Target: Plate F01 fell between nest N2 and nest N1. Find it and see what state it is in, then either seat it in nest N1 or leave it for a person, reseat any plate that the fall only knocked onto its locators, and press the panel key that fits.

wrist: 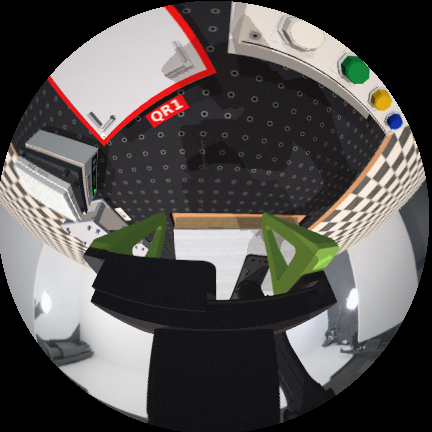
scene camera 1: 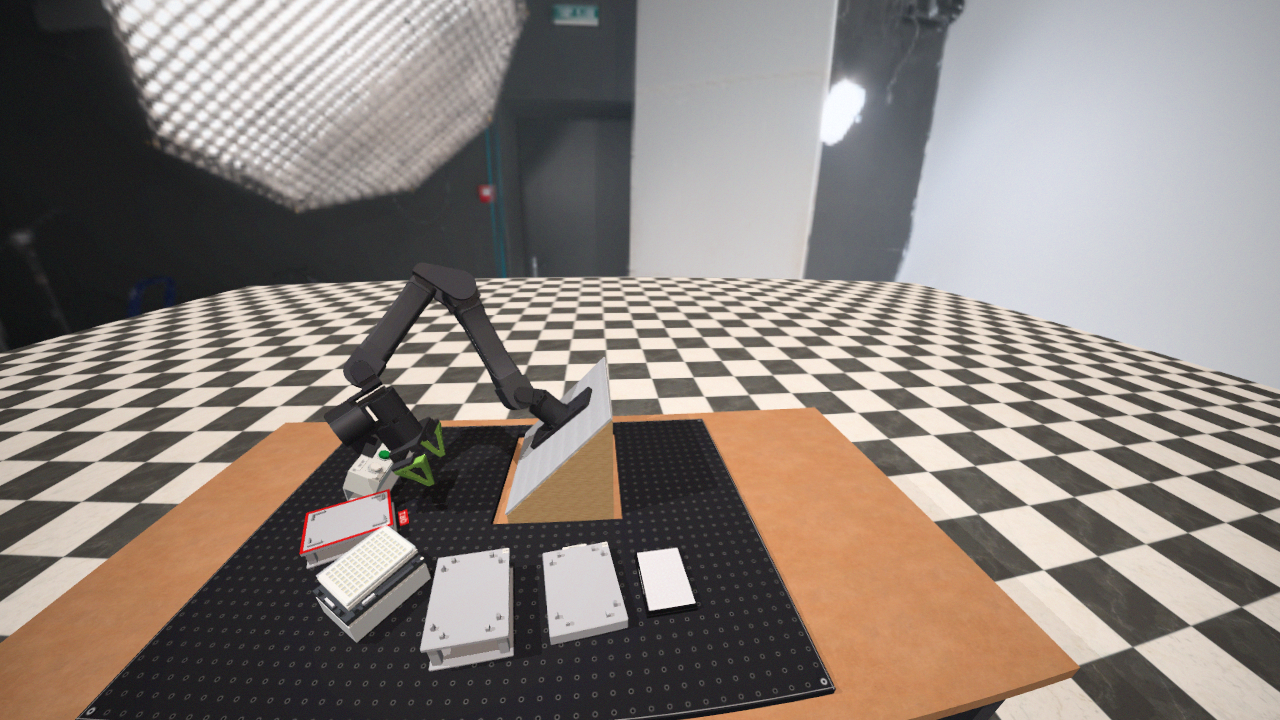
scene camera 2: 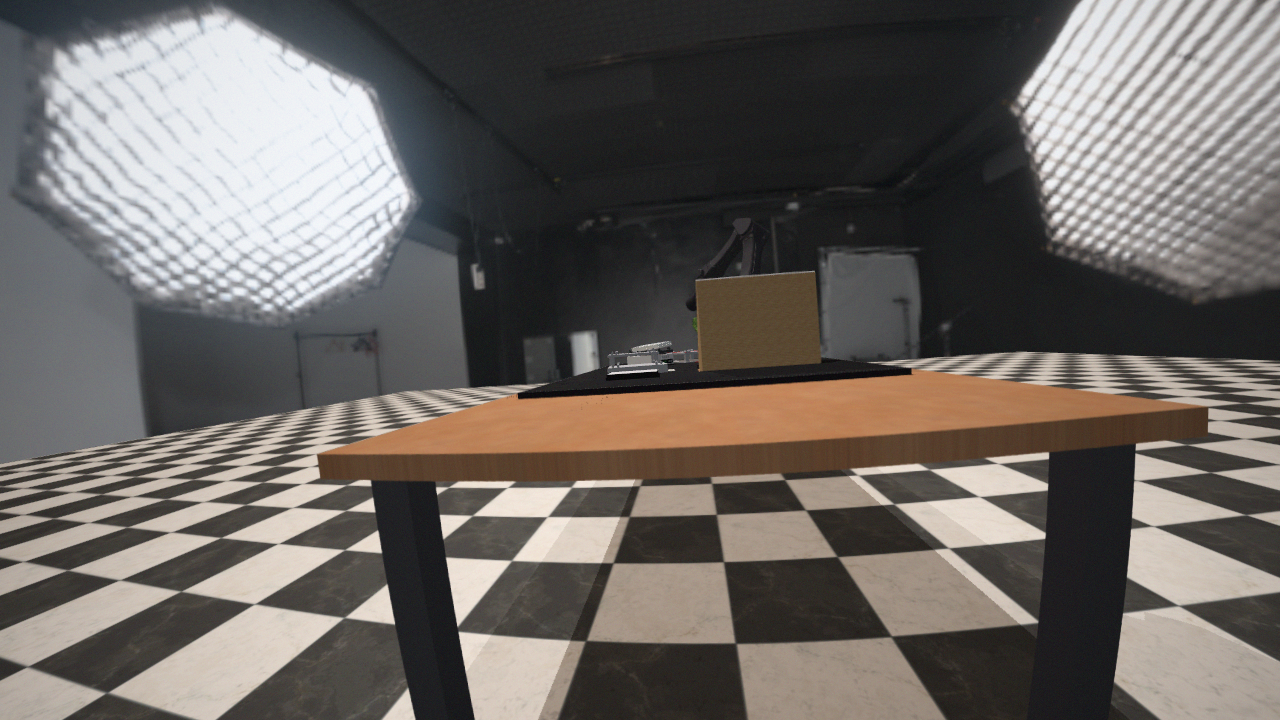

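Seen in the pictures: gripper, fingertip midpoint: (wrist: 213,217) (scene camera 1: 437,469); arm's base, origin of the base link: (wrist: 246,286) (scene camera 1: 562,419) (scene camera 2: 758,316).
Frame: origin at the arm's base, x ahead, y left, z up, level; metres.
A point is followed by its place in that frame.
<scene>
My gripper (scene camera 1: 429,462) @(x 0.143, y -0.248, z -0.052 m) (wrist: 213,217) @(x 0.143, y -0.248, z -0.052 m) is open with nothing between its green fingers, above the mat beside the key panel (scene camera 1: 362,480) @(x 0.163, y -0.423, z -0.080 m) (wrist: 280,56) @(x 0.109, y -0.406, z -0.135 m). The wrist view shows the panel's white key (wrist: 302,33), green key (wrist: 355,69), yellow key (wrist: 381,99) and blue key (wrist: 394,121). A white welled plate (scene camera 1: 366,567) @(x 0.394, y -0.250, z -0.059 m) (wrist: 47,187) @(x 0.333, y -0.279, z -0.052 m) sits on a light-topped device (scene camera 1: 380,610) @(x 0.430, y -0.220, z -0.112 m) (wrist: 65,145) @(x 0.351, y -0.292, z -0.117 m) and looks tilted. Two grey nests (scene camera 1: 469,598) @(x 0.413, y -0.071, z -0.082 m) (scene camera 1: 583,591) @(x 0.363, y 0.098, z -0.114 m) with corner locators show no plate on top. I cannot read any nest or plate labels there.
A red-bordered stand (scene camera 1: 347,522) @(x 0.270, y -0.389, z -0.098 m) (wrist: 117,62), marked QR1, lies between the panel and the device. A white rectangle on a black base (scene camera 1: 665,579) @(x 0.328, y 0.235, z -0.123 m) is at the right. The arm's base stands on a sloped wedge (scene camera 1: 572,488) @(x 0.173, y 0.051, z -0.057 m) (scene camera 2: 759,322) @(x 0.004, y 0.111, z -0.021 m). Everything stands on a black perforated mat (scene camera 1: 662,662) @(x 0.463, y 0.227, z -0.137 m).
</scene>
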